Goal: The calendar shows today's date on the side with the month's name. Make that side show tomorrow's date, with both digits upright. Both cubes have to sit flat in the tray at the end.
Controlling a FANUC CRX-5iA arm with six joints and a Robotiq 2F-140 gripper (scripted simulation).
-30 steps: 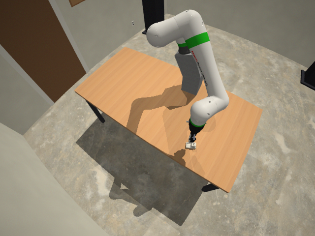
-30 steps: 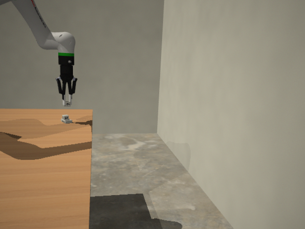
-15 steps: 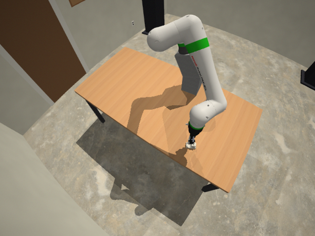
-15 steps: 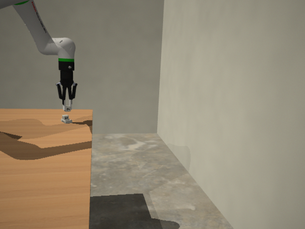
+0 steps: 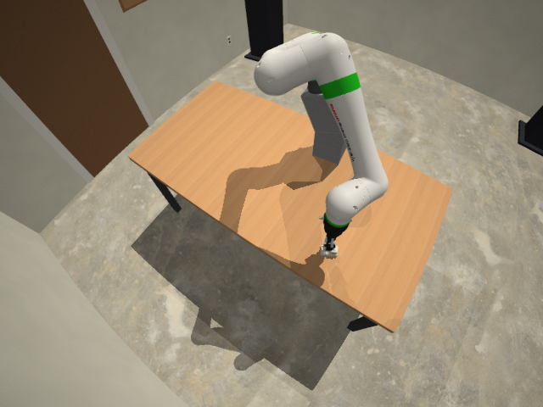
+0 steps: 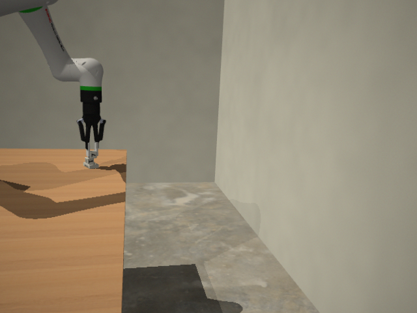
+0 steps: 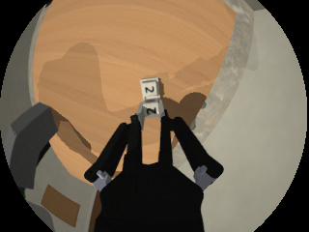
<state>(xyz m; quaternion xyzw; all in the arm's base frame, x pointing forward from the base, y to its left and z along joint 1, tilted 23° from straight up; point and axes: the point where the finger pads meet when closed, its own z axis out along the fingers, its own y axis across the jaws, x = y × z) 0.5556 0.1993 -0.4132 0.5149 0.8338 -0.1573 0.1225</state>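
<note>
The white date cube is 3 cm below my hand. The rest, counted from my hand: calendar tray (1 cm behind, 2 cm to the left, 8 cm below).
</note>
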